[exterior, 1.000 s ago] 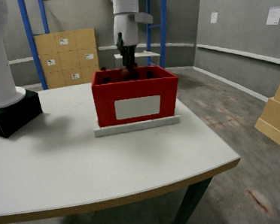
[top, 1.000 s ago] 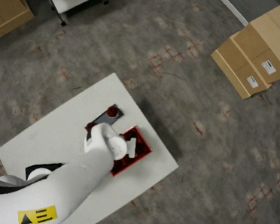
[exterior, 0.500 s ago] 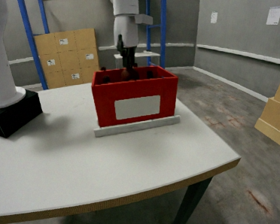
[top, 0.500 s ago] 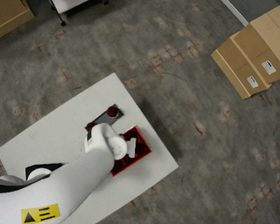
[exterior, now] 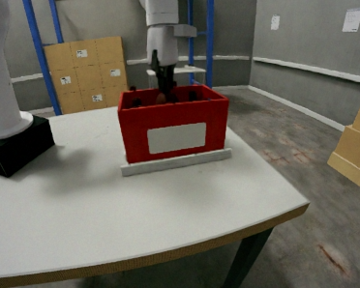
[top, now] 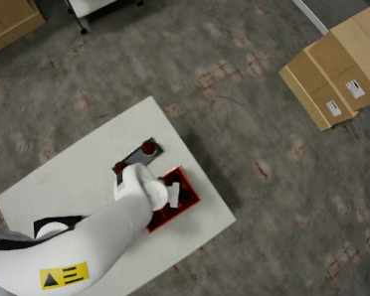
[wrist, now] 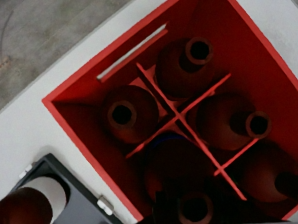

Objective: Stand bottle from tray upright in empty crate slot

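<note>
Right now the red crate is 12 cm below my hand and 4 cm to the right of it. From my hand the other things lie so: dark tray: 20 cm to the left, 19 cm below; then bottle: 21 cm to the left, 11 cm below, 8 cm ahead.
</note>
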